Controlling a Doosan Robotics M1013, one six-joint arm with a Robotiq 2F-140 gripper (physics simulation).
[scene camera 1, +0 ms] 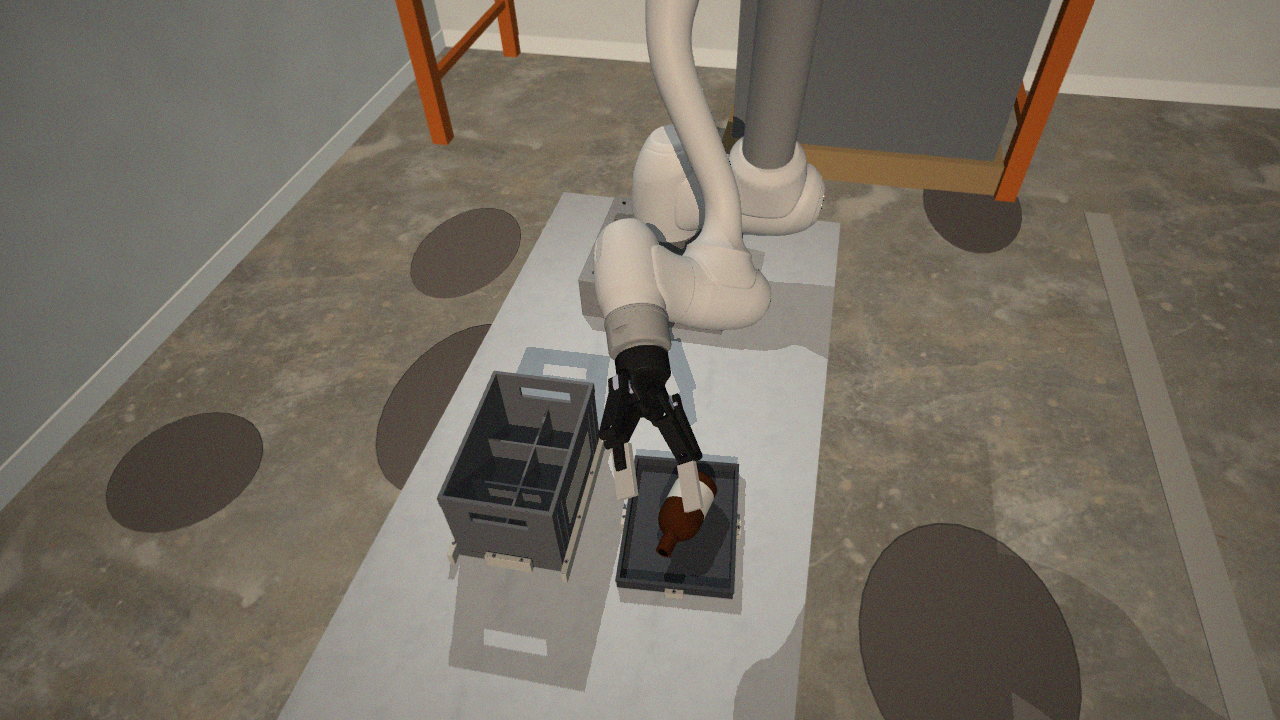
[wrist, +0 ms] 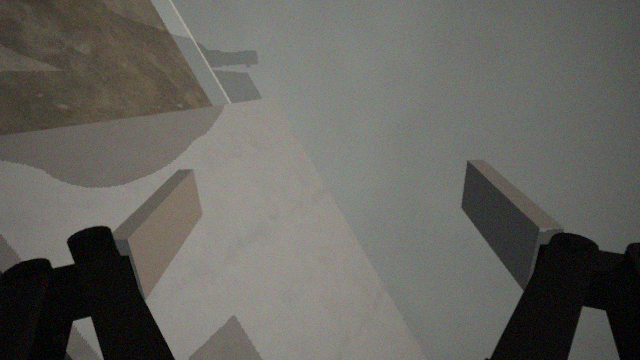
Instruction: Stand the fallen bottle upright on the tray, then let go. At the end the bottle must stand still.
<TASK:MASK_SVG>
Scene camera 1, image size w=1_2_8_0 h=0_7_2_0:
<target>gripper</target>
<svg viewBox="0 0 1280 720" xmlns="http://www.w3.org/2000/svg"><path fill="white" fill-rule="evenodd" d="M626 349L615 358L616 376L608 379L609 393L599 430L599 438L606 440L604 441L604 447L607 450L611 449L617 500L622 501L638 496L632 443L628 442L640 418L645 418L651 421L653 426L658 427L679 464L677 469L684 512L688 513L702 509L704 505L696 461L702 459L703 456L684 412L680 395L678 393L668 395L665 384L671 376L668 353L665 349L654 345L642 345Z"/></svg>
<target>brown bottle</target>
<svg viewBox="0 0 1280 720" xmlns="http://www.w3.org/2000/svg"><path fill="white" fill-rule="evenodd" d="M699 470L698 476L704 508L688 513L684 512L678 475L660 509L658 523L663 536L656 551L663 557L670 557L677 542L687 541L697 534L717 494L717 486L707 474Z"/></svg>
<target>dark tray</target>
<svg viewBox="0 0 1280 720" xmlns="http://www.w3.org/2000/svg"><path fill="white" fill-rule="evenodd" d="M635 455L634 465L638 496L629 498L627 503L615 578L617 587L665 592L665 588L683 590L683 594L733 599L739 464L696 461L697 470L707 474L716 484L717 494L697 534L687 541L677 542L670 557L667 558L661 556L656 551L663 536L659 527L658 516L678 477L677 466L679 464L675 458Z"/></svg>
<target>grey divided crate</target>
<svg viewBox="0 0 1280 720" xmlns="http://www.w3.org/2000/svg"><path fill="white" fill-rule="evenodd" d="M493 371L437 496L437 501L442 508L460 555L485 559L485 553L492 552L528 558L532 560L533 567L561 571L599 440L594 383ZM521 387L570 393L570 400L522 394Z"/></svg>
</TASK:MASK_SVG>
